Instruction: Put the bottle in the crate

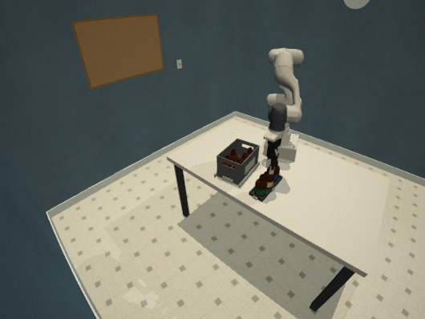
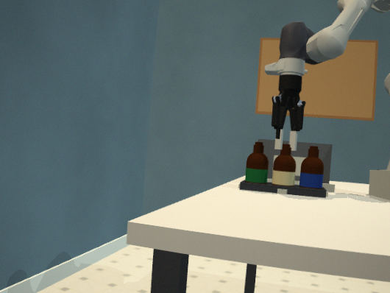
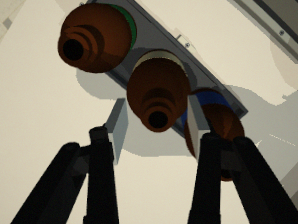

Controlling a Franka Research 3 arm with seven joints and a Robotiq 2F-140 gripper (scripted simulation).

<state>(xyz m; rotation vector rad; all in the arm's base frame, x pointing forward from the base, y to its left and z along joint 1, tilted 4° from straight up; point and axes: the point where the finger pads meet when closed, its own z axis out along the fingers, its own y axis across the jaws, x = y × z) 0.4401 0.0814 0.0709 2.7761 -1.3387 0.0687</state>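
Now: the green-labelled bottle 9 cm ahead of my hand, 1 cm to the right of it and 9 cm below it. The rest, counted from my hand: grey crate: 5 cm behind, 25 cm to the right, 9 cm below; dark tray: 16 cm below; blue-labelled bottle: 9 cm behind, 1 cm to the left, 9 cm below.
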